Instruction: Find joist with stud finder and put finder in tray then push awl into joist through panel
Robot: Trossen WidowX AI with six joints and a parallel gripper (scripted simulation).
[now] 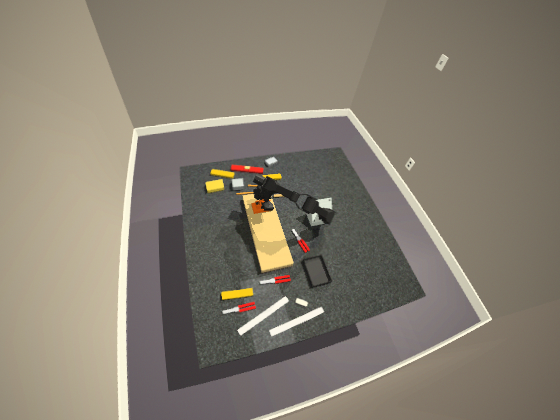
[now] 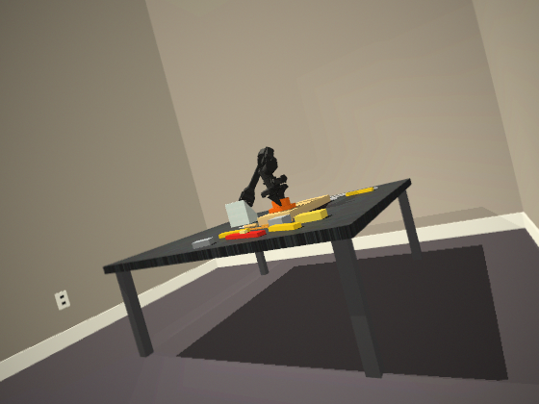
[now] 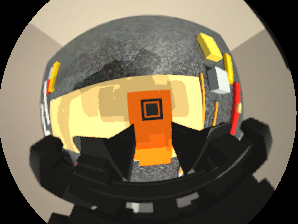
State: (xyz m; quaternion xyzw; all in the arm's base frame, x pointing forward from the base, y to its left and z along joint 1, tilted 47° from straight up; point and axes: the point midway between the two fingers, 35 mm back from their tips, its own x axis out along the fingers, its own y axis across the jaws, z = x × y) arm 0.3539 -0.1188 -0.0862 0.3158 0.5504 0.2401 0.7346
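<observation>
Now: gripper tip 210 mm past the dark tray, 470 mm to the right of it and 50 mm above it. From my gripper tip the other things lie so: awl: 190 mm behind, 90 mm to the right, 60 mm below; grey block: 100 mm ahead, 240 mm to the right, 50 mm below; orange stud finder: 10 mm ahead, 20 mm above.
</observation>
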